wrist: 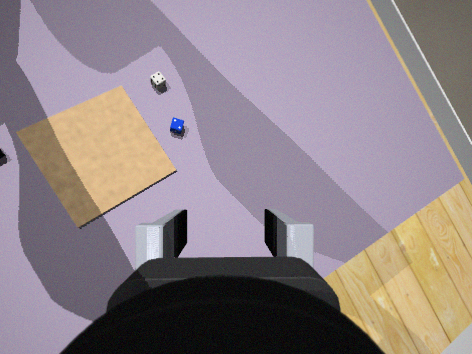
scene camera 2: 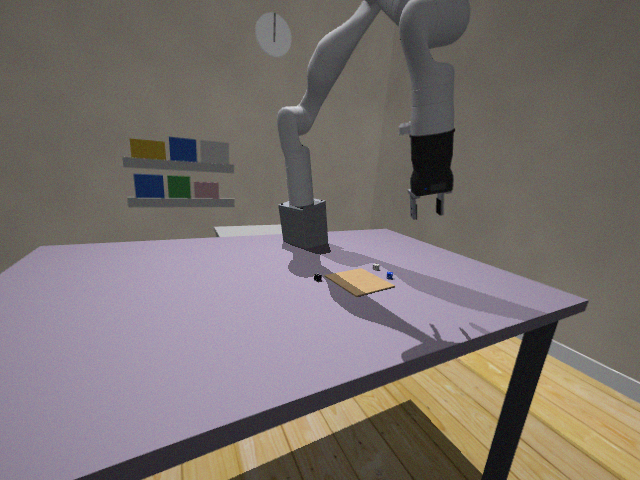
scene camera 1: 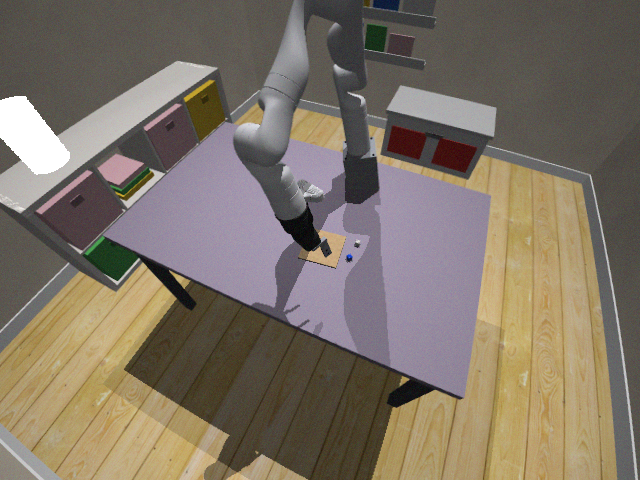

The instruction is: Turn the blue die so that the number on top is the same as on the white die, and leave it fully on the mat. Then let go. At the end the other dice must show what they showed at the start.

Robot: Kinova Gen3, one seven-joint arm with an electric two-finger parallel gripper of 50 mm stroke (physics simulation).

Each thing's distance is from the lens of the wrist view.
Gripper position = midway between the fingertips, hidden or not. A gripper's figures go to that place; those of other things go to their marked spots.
my gripper (wrist: pixel 226 226): 0.19 m
tan mat (wrist: pixel 95 155): 0.41 m
